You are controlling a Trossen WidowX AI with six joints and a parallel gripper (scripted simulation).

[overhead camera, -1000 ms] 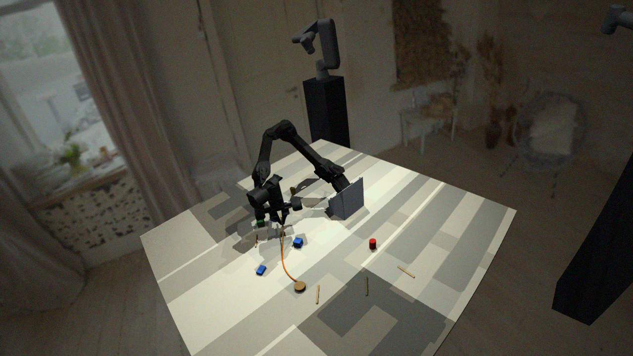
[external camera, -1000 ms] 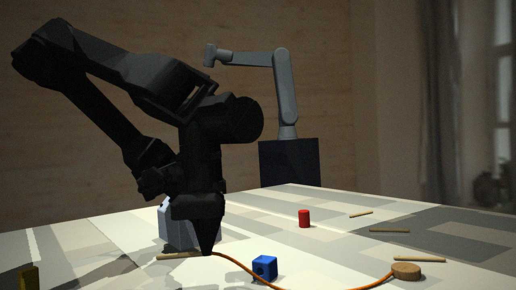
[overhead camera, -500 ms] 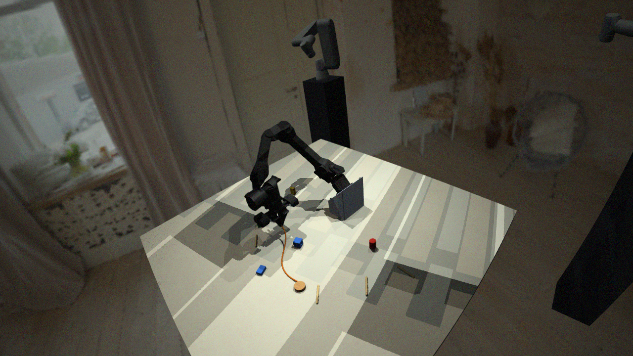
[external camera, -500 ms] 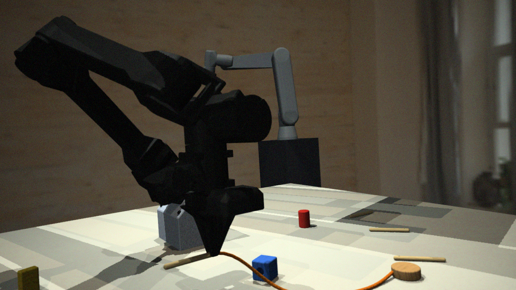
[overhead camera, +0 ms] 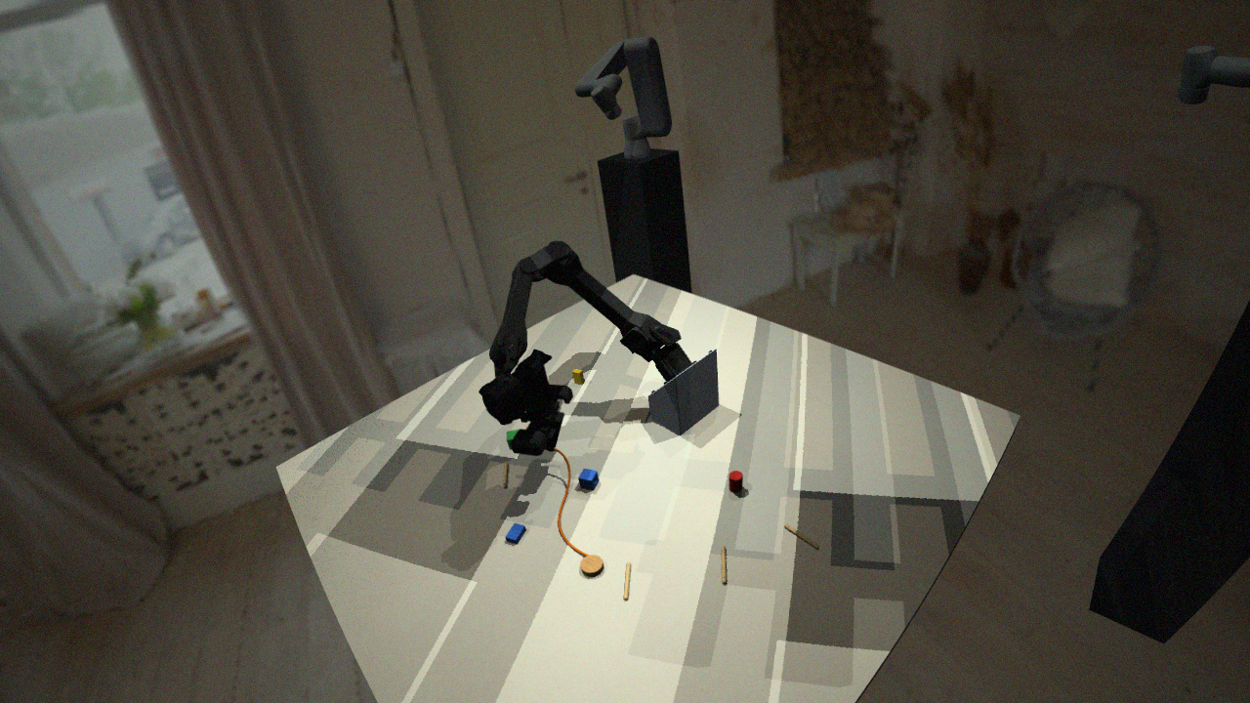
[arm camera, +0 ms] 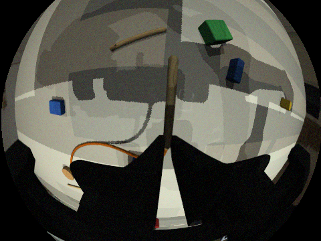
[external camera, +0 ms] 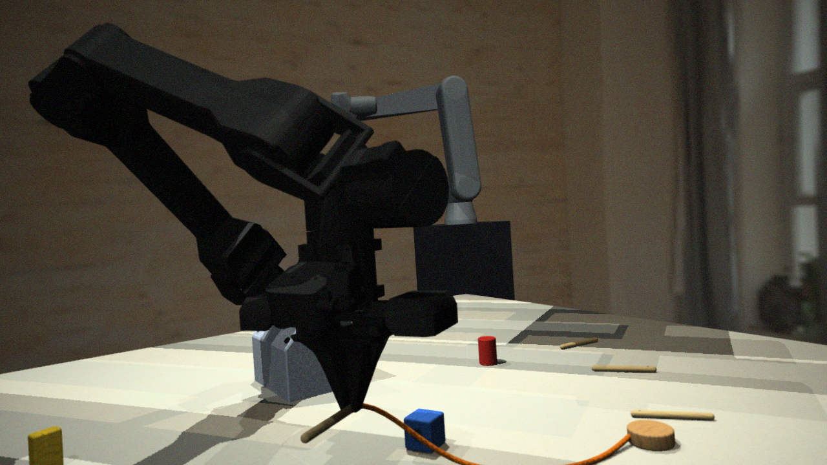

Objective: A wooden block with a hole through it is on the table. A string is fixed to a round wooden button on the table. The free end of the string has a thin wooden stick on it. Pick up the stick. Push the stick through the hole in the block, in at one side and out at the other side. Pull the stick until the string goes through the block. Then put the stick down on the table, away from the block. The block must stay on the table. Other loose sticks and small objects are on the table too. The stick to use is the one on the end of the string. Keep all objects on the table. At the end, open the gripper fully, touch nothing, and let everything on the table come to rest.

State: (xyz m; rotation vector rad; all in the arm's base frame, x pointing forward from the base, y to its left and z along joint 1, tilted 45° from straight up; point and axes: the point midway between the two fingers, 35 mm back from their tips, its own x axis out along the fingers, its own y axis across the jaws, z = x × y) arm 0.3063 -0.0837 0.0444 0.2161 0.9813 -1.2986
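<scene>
Right now the thin wooden stick is 1 cm to the right of my gripper tip and 1 cm ahead of it. From my gripper tip the other things lie so: yellow block (24 cm behind, 20 cm to the right, 4 cm below); green cube (14 cm to the right, 4 cm below, 1 cm ahead); round wooden button (24 cm to the left, 13 cm ahead, 5 cm below).
</scene>
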